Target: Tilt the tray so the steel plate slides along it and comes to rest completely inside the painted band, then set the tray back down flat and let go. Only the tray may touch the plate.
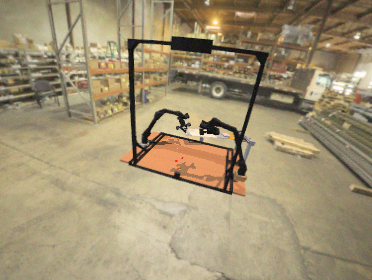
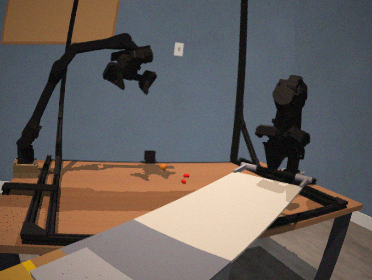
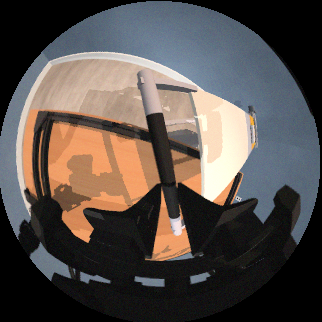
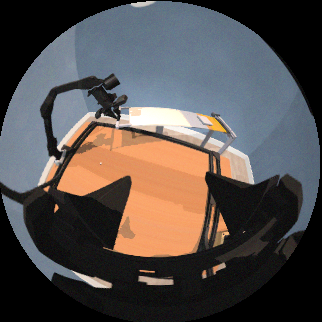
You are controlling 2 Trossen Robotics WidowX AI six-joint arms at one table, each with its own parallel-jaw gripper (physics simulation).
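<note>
The tray (image 2: 200,215) (image 3: 225,130) (image 4: 155,117) is a long board, cream by its handle (image 2: 302,178) (image 3: 159,135), then a grey painted band (image 2: 150,242) (image 4: 192,119), then a yellow stretch (image 2: 29,266) (image 4: 218,126). The light grey steel plate (image 2: 87,265) (image 4: 204,120) lies by the grey-yellow border; I cannot tell exactly how it overlaps it. My left gripper (image 1: 183,128) (image 2: 284,170) (image 3: 168,186) (image 4: 118,117) is shut on the handle. That end looks raised, the board sloping toward the yellow end. My right gripper (image 2: 133,85) (image 4: 169,177) is open and empty, high above the table.
Grey supports (image 4: 228,145) stand at the tray's yellow end. A black frame (image 1: 132,100) (image 2: 243,70) surrounds the wooden table (image 1: 200,155) (image 2: 100,187) (image 4: 165,200). Small red pieces (image 2: 186,175) and an orange piece (image 2: 163,167) lie near the table's back edge, by a black block (image 2: 149,156).
</note>
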